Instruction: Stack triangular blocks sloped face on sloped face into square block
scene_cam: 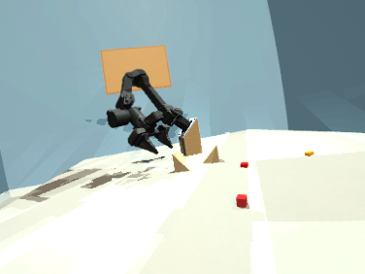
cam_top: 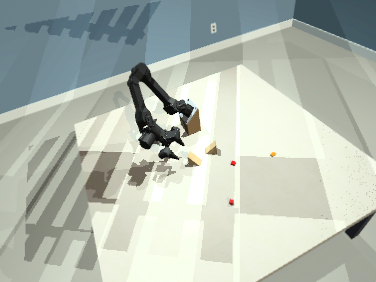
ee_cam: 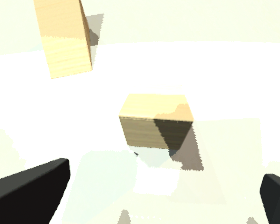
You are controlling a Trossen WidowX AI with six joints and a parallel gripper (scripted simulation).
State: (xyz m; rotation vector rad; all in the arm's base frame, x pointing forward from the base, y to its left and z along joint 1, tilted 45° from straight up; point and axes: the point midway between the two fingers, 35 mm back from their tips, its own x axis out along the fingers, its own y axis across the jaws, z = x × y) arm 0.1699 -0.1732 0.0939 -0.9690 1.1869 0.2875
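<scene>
My gripper tip is 30 mm short of the triangular block, 40 mm to the right of it and 60 mm above it. Also, from my gripper tip: orange piece: 250 mm ahead, 380 mm to the left, 70 mm below.
</scene>
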